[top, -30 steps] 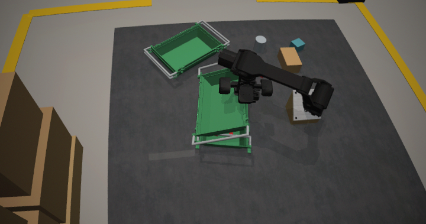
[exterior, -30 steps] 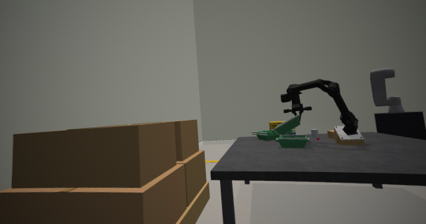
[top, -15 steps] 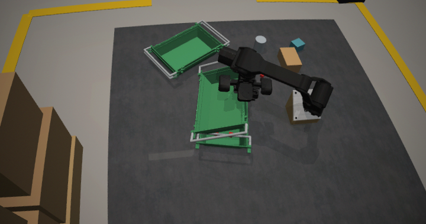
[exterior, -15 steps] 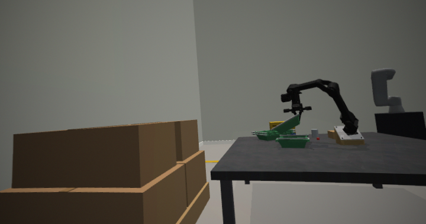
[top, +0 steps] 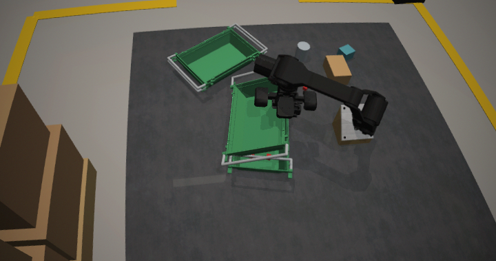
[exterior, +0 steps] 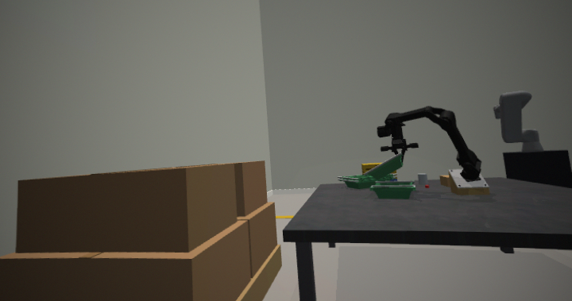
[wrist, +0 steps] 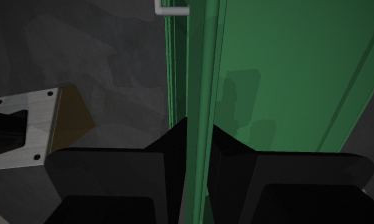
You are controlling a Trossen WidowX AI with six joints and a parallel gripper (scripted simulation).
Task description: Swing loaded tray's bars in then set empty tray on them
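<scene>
The green tray is 80 mm ahead of my gripper tip, 30 mm to the right of it and 10 mm below it. Also, from my gripper tip: grey cylinder: 400 mm to the right, 250 mm behind, 140 mm below; then tan box: 370 mm behind, 280 mm to the right, 150 mm below; then red block: 230 mm to the right, 200 mm behind, 170 mm below.
</scene>
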